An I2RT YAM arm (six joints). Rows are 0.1 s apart.
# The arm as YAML. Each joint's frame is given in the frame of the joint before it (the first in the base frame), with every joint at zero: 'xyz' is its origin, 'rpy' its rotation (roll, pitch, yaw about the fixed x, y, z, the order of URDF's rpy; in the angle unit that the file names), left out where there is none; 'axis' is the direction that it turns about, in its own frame. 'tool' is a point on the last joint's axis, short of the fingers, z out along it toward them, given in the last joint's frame.
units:
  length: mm
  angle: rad
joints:
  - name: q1
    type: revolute
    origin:
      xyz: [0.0, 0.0, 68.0]
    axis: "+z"
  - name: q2
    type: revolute
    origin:
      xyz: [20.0, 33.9, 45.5]
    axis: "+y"
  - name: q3
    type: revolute
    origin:
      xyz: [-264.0, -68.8, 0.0]
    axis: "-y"
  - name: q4
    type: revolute
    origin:
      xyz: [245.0, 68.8, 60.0]
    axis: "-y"
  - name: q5
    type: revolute
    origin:
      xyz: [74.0, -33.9, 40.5]
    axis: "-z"
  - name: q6
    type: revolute
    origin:
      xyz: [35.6, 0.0, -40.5]
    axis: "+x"
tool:
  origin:
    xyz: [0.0, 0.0, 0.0]
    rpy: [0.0, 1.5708, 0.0]
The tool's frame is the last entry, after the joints.
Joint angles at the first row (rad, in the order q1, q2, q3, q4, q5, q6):
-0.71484, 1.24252, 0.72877, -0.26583, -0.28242, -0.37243
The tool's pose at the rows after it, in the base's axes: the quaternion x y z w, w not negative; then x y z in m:
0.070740 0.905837 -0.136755 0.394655 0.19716 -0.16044 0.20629
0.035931 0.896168 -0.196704 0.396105 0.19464 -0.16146 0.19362
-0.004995 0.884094 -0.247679 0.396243 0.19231 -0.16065 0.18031
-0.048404 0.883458 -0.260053 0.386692 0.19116 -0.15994 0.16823
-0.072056 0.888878 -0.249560 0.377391 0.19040 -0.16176 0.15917
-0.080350 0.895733 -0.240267 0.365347 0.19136 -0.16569 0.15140
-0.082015 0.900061 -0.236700 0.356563 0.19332 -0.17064 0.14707
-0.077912 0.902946 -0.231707 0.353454 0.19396 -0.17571 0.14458
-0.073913 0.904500 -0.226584 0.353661 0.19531 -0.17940 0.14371
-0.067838 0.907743 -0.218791 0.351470 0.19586 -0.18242 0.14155
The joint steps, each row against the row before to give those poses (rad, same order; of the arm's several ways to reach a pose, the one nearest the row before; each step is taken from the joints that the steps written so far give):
0.00001, 0.00309, -0.06589, 0.11638, 0.05372, -0.08423
-0.00153, 0.00459, -0.07367, 0.14455, 0.05834, -0.09659
0.00150, 0.01377, -0.07365, 0.14881, 0.03681, -0.10277
-0.00300, 0.02909, -0.03536, 0.06002, -0.01509, -0.09365
-0.01224, 0.03375, -0.00620, 0.00469, -0.03377, -0.05089
-0.01075, 0.04283, 0.00767, -0.00154, -0.01232, -0.02613
-0.00925, 0.03684, 0.01531, -0.00002, -0.00162, -0.01388
-0.01373, 0.02616, 0.01381, -0.00149, -0.00916, -0.00158
-0.00775, 0.01843, 0.01378, -0.00306, -0.00925, 0.00458
-0.00765, 0.01845, 0.01076, -0.00766, -0.00767, 0.00767

